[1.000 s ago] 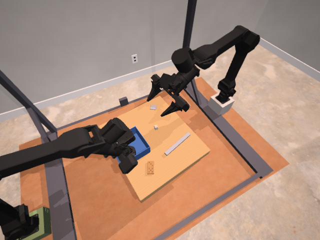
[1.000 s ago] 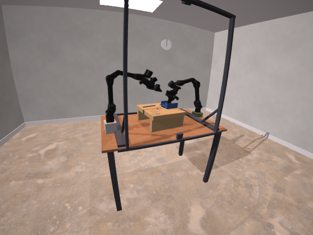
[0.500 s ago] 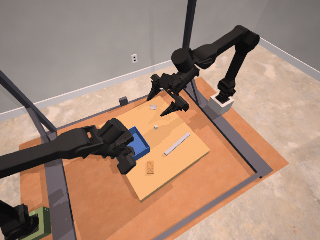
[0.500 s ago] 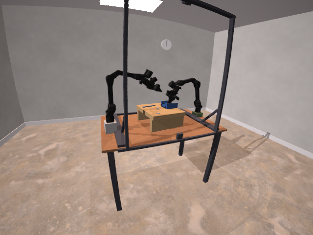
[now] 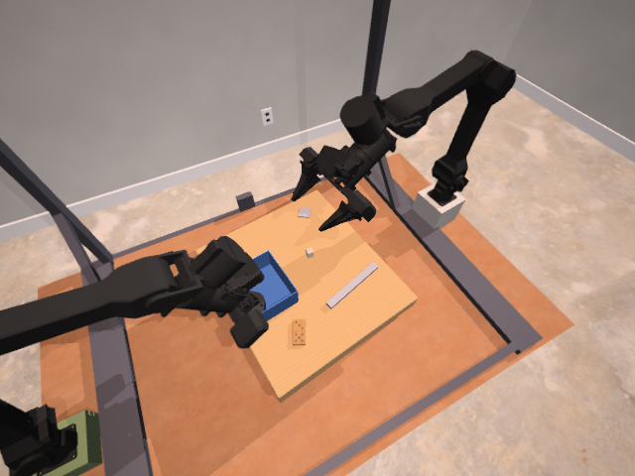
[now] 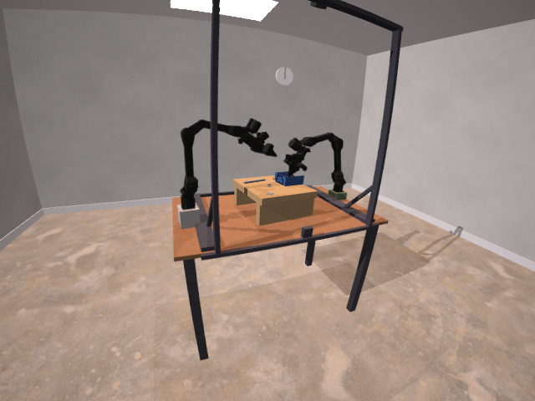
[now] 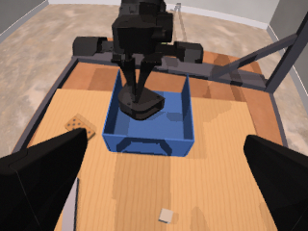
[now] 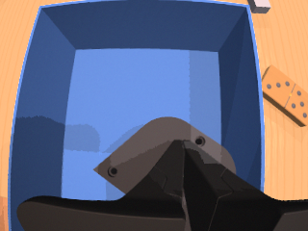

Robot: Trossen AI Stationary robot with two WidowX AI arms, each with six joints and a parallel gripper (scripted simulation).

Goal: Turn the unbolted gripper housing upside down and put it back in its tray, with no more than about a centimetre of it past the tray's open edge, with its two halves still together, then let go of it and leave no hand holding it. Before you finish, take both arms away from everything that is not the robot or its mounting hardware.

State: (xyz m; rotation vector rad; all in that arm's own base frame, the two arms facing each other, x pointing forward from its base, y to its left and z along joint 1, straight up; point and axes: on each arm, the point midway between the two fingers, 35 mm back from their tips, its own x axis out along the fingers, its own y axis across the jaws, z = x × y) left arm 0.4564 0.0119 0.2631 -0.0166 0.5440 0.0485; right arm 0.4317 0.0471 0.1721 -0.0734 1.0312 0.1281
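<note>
Right now my right hand is 40 mm above the gripper housing. From my right hand the other things lie so: wooden platform (20 mm behind, 140 mm to the left, 130 mm below); blue tray (20 mm behind, 60 mm to the left, 50 mm below); small cube (50 mm behind, 190 mm to the left, 60 mm below).
</note>
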